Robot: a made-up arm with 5 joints.
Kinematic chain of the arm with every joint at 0, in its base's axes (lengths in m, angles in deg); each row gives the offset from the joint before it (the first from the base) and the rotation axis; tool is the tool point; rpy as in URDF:
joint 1: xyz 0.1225 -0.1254 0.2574 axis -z
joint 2: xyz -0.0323 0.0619 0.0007 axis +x
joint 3: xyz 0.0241 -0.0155 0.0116 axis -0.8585 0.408 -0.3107
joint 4: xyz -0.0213 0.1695 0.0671 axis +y
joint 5: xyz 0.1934 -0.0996 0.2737 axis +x
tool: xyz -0.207 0.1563 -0.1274 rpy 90 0 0
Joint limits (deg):
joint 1: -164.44..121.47
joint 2: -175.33..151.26
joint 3: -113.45..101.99
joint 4: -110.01..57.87
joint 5: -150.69..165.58
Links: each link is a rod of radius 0.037 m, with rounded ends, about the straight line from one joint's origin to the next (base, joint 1, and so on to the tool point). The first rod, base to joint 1, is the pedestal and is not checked.
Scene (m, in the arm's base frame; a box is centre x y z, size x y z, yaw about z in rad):
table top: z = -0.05
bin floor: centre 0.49 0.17 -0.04 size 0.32 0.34 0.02 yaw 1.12
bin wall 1: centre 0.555 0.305 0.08 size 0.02 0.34 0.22 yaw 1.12
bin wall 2: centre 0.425 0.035 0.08 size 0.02 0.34 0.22 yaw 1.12
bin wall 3: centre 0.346 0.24 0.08 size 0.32 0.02 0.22 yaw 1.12
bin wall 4: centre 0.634 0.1 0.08 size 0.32 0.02 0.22 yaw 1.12
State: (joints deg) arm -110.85 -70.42 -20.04 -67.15 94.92
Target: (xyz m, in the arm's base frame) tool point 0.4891 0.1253 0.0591
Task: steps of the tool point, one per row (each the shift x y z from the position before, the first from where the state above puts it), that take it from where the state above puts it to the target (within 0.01 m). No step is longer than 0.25 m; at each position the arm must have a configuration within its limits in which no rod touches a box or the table.
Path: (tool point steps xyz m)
1: 0.1608 0.0098 0.1050
2: 0.1683 0.0866 0.0741
3: 0.1370 0.1552 0.0306
4: 0.0735 0.1961 -0.0178
5: -0.0059 0.1975 -0.0618
6: -0.0802 0.1576 -0.0935
7: 0.0066 0.0174 -0.0874
8: -0.0009 -0.0001 -0.0868
9: -0.0057 -0.0173 -0.0811

